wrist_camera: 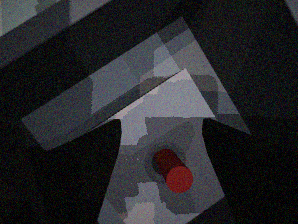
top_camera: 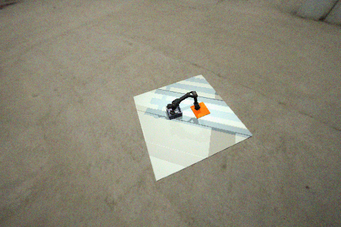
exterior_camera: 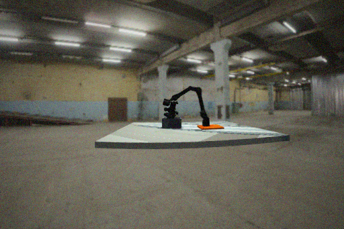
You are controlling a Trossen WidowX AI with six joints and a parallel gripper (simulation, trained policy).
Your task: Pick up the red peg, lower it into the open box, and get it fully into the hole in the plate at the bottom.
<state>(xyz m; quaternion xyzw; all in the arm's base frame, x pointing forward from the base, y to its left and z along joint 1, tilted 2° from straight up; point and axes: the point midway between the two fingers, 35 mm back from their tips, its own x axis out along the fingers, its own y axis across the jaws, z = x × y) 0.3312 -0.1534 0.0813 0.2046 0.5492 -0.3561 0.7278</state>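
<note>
Right now the red peg is 20 mm behind my gripper tip, 20 mm to the left of it and 10 mm below it. From my gripper tip the other things lie so: dark box 20 mm behind, 20 mm to the left, 40 mm below; plate 20 mm behind, 20 mm to the left, 20 mm below.
</note>
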